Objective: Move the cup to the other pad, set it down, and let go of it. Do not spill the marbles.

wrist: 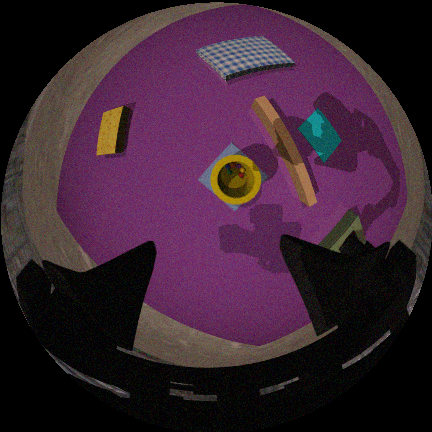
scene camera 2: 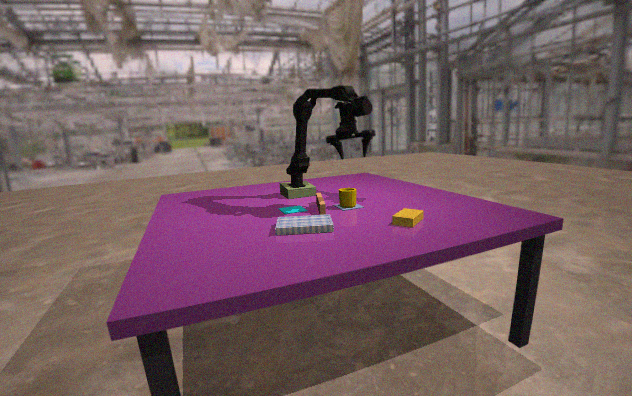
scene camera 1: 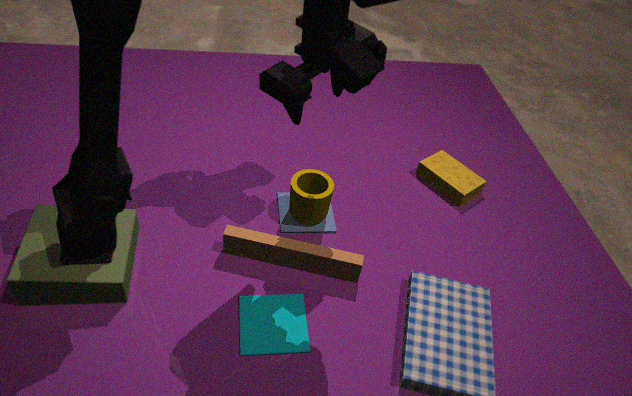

Labels:
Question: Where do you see a wooden bar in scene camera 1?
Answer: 243,242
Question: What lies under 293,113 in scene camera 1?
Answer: My gripper.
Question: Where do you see a yellow cup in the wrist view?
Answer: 231,188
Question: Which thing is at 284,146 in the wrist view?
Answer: A wooden bar.

